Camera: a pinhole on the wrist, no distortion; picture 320 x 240 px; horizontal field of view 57.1 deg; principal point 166.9 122.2 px. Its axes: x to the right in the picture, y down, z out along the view. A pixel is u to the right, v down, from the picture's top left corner.
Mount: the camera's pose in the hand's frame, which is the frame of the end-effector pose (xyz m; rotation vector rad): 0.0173 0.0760 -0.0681 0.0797 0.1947 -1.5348
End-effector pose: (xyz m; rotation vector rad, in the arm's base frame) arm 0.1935 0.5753 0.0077 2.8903 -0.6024 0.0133
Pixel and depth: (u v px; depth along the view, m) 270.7 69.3 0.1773
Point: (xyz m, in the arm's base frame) 0.1980 0.5728 -0.0910
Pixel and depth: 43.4 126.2 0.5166
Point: 0.1533 0.2835 -0.4213
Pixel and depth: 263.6 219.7 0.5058
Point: 0.4572 0.5658 -0.3931
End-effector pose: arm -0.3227 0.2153 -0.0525 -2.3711 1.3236 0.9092
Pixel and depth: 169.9 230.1 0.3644
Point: -0.3750 0.2333 -0.3798
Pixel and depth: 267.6 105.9 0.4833
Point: -0.3145 0.4830 -0.3727
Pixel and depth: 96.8 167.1 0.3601
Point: -0.4847 0.2492 -0.3356
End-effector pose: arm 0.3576 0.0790 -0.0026 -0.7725 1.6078 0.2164
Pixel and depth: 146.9 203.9 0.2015
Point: 0.4282 0.1613 -0.1277
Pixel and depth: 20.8 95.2 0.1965
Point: 0.3927 0.2576 -0.0827
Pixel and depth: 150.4 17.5 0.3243
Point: 0.5494 0.2745 0.0027
